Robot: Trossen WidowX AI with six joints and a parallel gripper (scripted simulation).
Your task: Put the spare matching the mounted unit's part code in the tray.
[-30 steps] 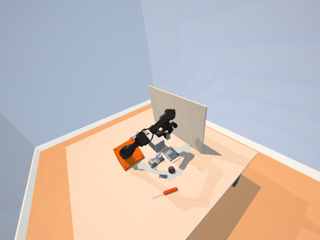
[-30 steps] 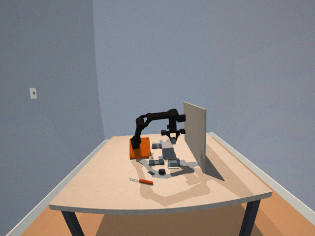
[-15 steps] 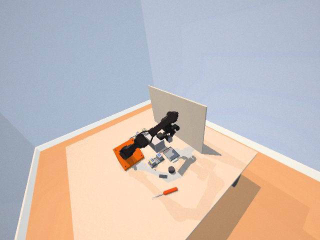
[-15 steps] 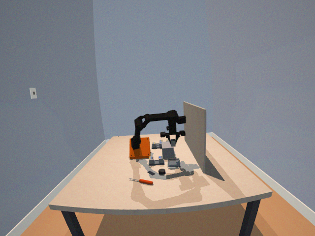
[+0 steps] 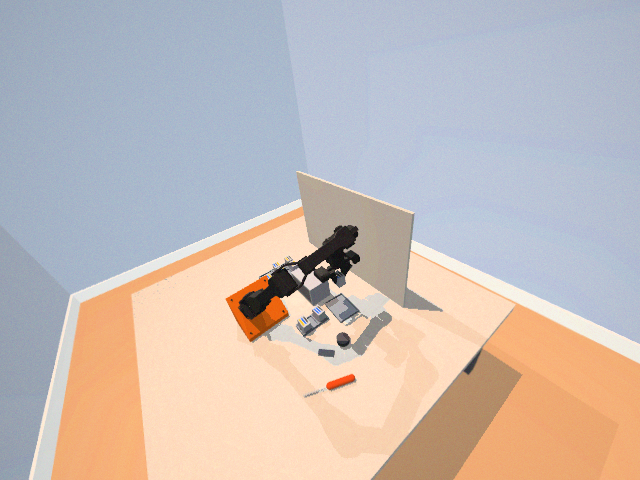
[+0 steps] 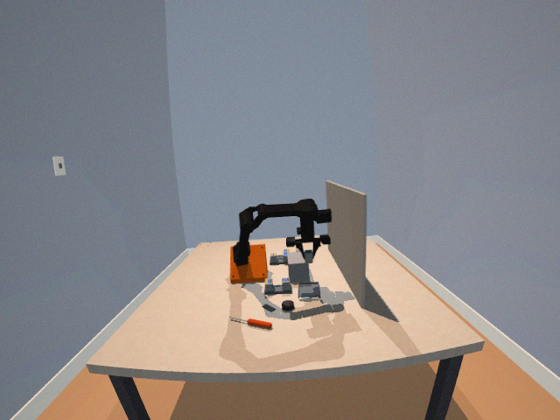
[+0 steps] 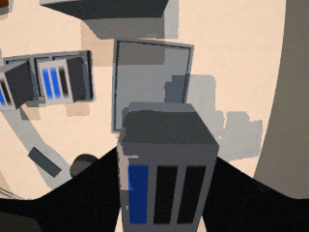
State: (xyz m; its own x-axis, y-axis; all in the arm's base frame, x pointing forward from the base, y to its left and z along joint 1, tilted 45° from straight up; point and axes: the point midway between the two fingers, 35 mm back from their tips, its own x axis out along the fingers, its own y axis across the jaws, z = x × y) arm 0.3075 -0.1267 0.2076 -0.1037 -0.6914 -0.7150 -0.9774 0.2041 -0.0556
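Now: the grey tray 15 cm below my gripper tip. The rest, counted from my gripper tip: grey mounted unit: 1 cm behind, 18 cm to the left, 10 cm below; black puck: 12 cm behind, 11 cm to the right, 15 cm below; beige board: 21 cm ahead, 14 cm to the left, 7 cm above.
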